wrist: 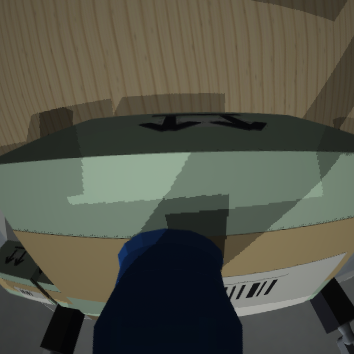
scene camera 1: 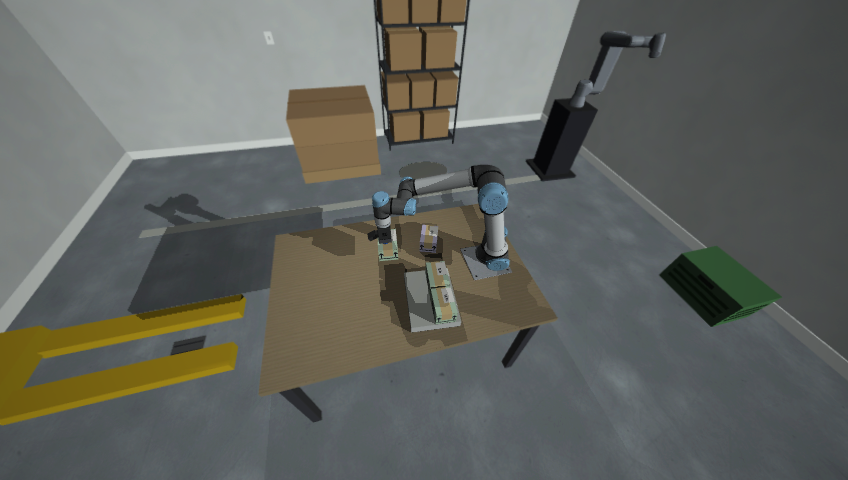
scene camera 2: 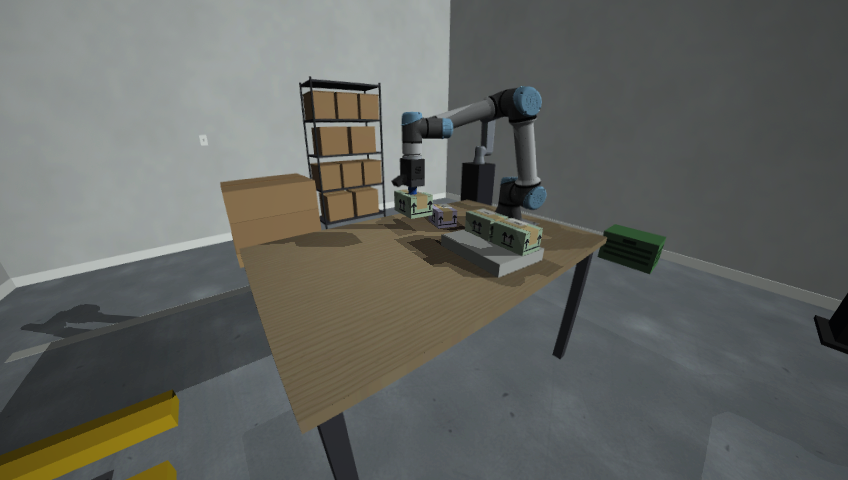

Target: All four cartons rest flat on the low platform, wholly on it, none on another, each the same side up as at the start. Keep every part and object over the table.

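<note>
My suction gripper point(scene camera 1: 386, 240) point(scene camera 2: 412, 190) point(wrist: 170, 239) is shut on a green carton point(scene camera 1: 388, 251) point(scene camera 2: 420, 205) point(wrist: 135, 175), held level by its top above the back of the table, off the platform. Two green cartons, a nearer one point(scene camera 1: 445, 304) point(scene camera 2: 516, 235) and a farther one point(scene camera 1: 439, 274) point(scene camera 2: 479, 223), rest flat end to end along the right side of the low grey platform point(scene camera 1: 420, 306) point(scene camera 2: 470, 245). The platform's left strip is bare. A purple carton point(scene camera 1: 428, 237) point(scene camera 2: 444, 216) stands upright on the table behind the platform, right of the held carton.
The wooden table point(scene camera 1: 333, 309) point(scene camera 2: 357, 303) carries all of these. My arm's base plate point(scene camera 1: 476, 265) is at its right side, near the farther green carton. Big brown boxes point(scene camera 1: 333, 133) point(scene camera 2: 270, 205) stand on the floor behind the table.
</note>
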